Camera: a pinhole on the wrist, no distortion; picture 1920 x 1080 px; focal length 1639.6 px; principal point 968.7 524.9 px. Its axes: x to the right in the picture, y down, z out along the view. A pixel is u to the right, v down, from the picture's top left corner.
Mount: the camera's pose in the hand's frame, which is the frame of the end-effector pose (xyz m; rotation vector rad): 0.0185 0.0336 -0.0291 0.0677 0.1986 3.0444
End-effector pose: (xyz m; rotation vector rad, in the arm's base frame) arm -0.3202 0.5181 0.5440 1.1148 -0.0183 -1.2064
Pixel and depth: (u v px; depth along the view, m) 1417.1 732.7 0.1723
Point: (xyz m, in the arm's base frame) -0.3813 0.4337 0.6557
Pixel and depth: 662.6 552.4 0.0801
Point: -0.3019 0.4542 0.5779
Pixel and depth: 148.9 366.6 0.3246
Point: -0.3242 0.1758 0.6451
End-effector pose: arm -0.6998 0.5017 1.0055 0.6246 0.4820 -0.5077
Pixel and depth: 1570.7 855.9 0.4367
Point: -0.6754 0.2772 1.3834
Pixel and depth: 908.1 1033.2 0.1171
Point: -0.6486 0.4432 1.0614
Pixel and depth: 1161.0 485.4 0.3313
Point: -0.5717 0.3688 1.2570
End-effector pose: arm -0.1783 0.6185 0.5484 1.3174 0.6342 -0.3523
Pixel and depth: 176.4 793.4 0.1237
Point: -0.0785 0.5426 0.5277
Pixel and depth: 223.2 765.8 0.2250
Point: -0.0214 0.4498 0.5083
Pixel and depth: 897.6 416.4 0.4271
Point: 0.0247 0.2755 0.6465
